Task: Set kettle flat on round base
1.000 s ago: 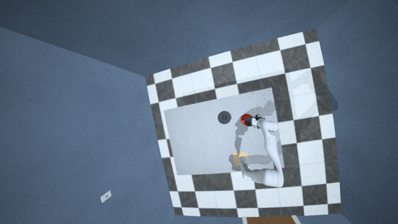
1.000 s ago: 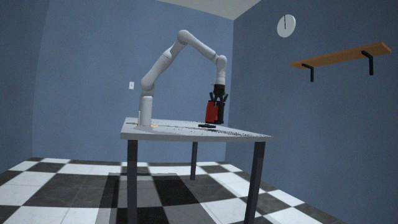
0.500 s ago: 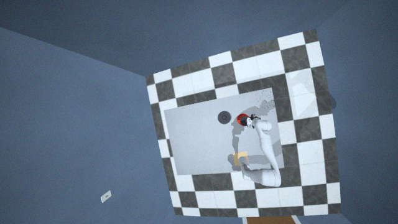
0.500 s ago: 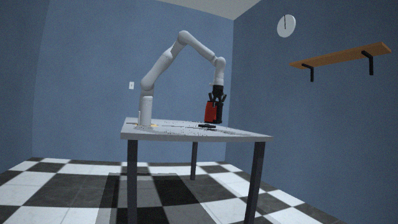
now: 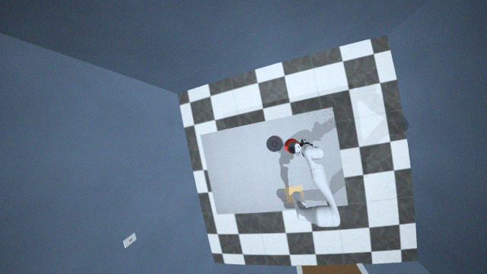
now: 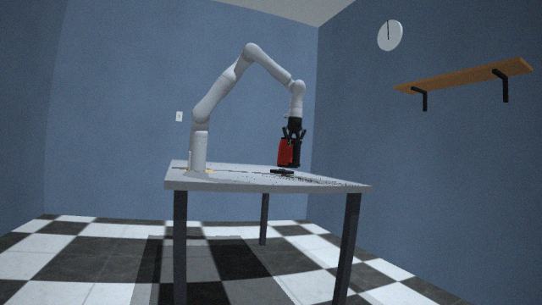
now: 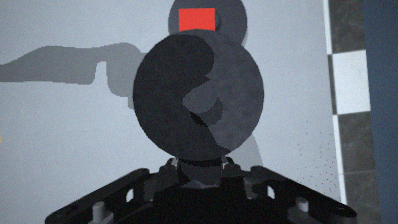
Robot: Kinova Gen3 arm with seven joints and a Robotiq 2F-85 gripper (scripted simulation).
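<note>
My gripper is now 4 cm above the red kettle and 3 cm to the right of it. Round my hand: round black base: 21 cm to the left, 17 cm below, 4 cm ahead.
</note>
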